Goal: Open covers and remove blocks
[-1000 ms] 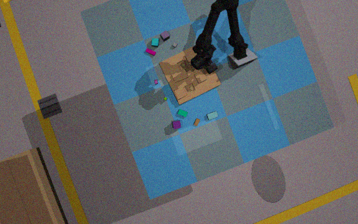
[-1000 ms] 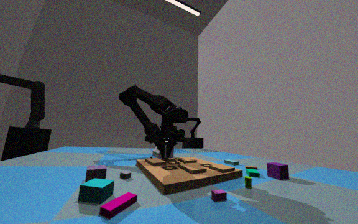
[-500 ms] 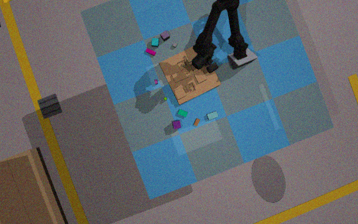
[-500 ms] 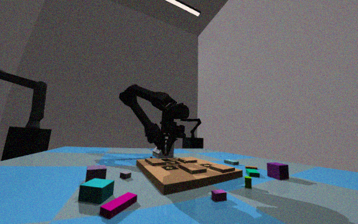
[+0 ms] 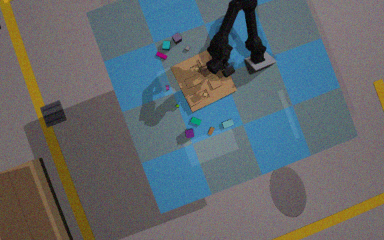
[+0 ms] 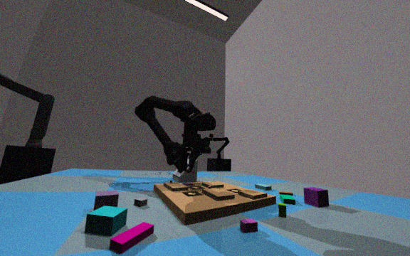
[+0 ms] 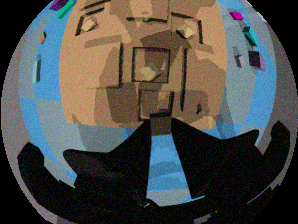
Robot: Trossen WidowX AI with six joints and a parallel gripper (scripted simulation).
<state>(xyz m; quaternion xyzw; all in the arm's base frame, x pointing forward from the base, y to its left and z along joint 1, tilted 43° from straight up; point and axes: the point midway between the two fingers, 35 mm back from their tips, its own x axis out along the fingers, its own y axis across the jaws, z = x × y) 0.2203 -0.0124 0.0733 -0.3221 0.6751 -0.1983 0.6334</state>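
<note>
Now: gripper tip 340 mm to the right of the pale teal block, 70 mm short of it and 70 mm above it. The rest, counted from my gripper tip: magenta block (320 mm ahead, 70 mm below); teal cube (230 mm to the right, 230 mm ahead, 60 mm below); grey block (170 mm to the right, 120 mm ahead, 70 mm below).
</note>
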